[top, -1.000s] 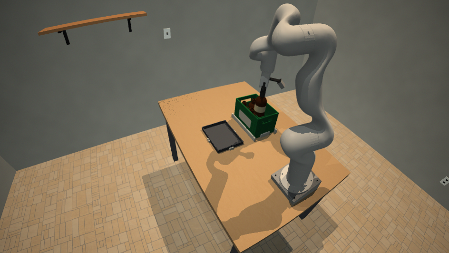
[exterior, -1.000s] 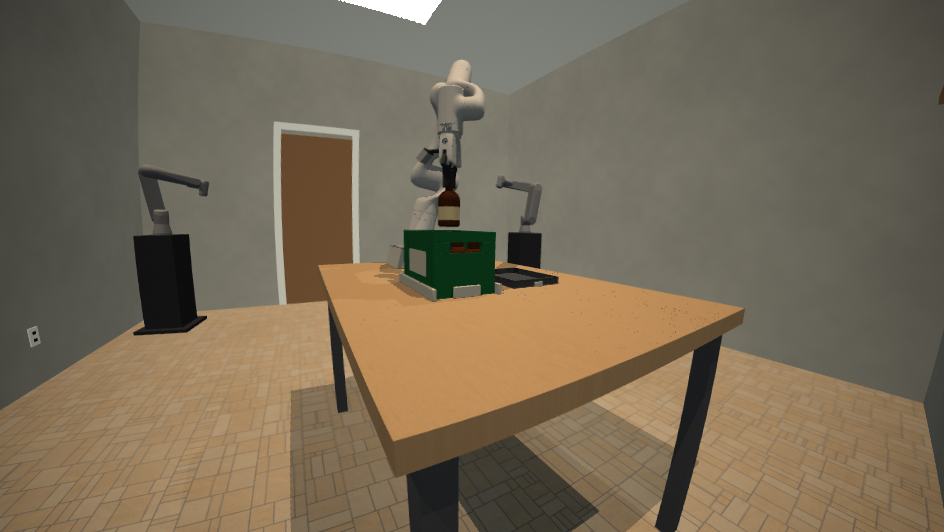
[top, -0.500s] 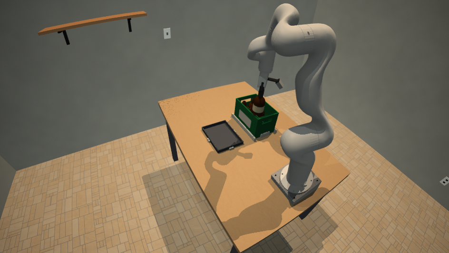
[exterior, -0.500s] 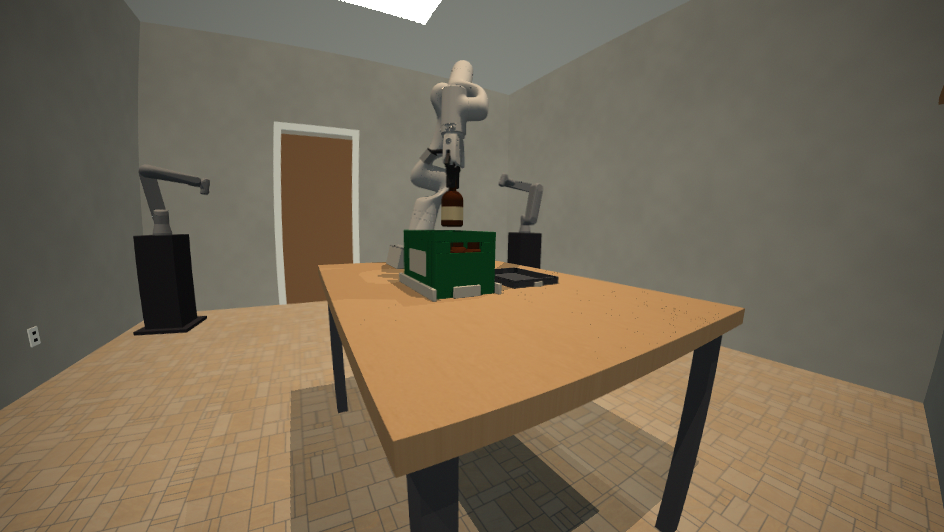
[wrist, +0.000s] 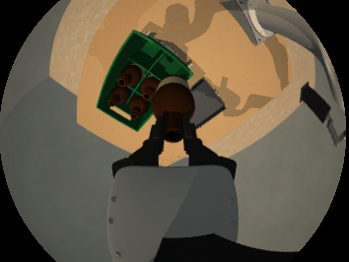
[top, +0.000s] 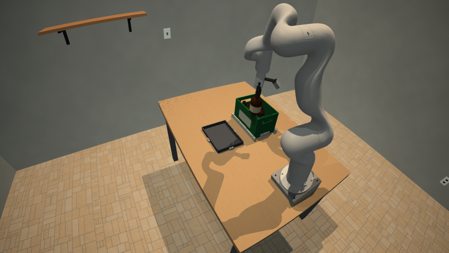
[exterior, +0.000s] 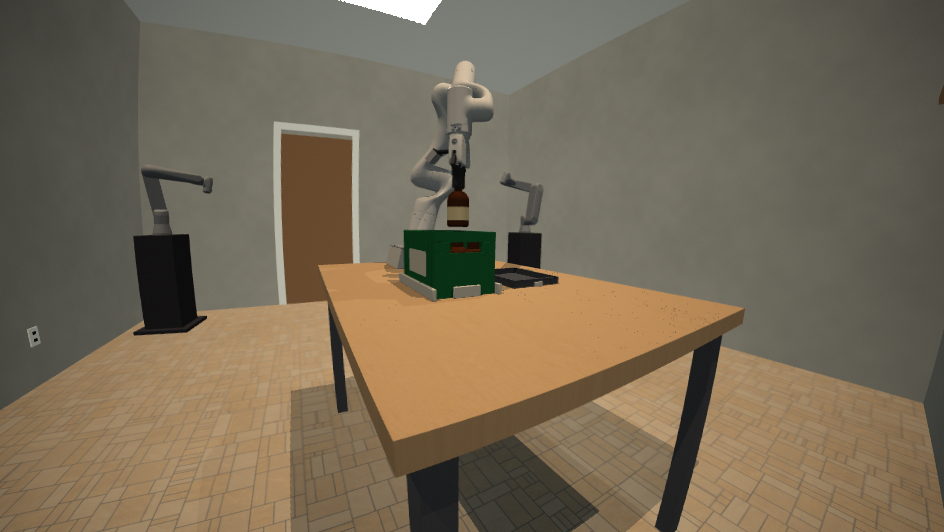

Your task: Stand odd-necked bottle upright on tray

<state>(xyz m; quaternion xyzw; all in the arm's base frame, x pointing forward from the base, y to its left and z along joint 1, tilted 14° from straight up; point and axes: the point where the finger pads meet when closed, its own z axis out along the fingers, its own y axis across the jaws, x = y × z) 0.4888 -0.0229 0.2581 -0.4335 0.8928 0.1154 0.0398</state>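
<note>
The brown bottle is 7 cm below my hand. Round my hand: black tray (32 cm below, 21 cm to the left, 4 cm ahead); green crate (25 cm below, 9 cm ahead, 7 cm to the right).
</note>
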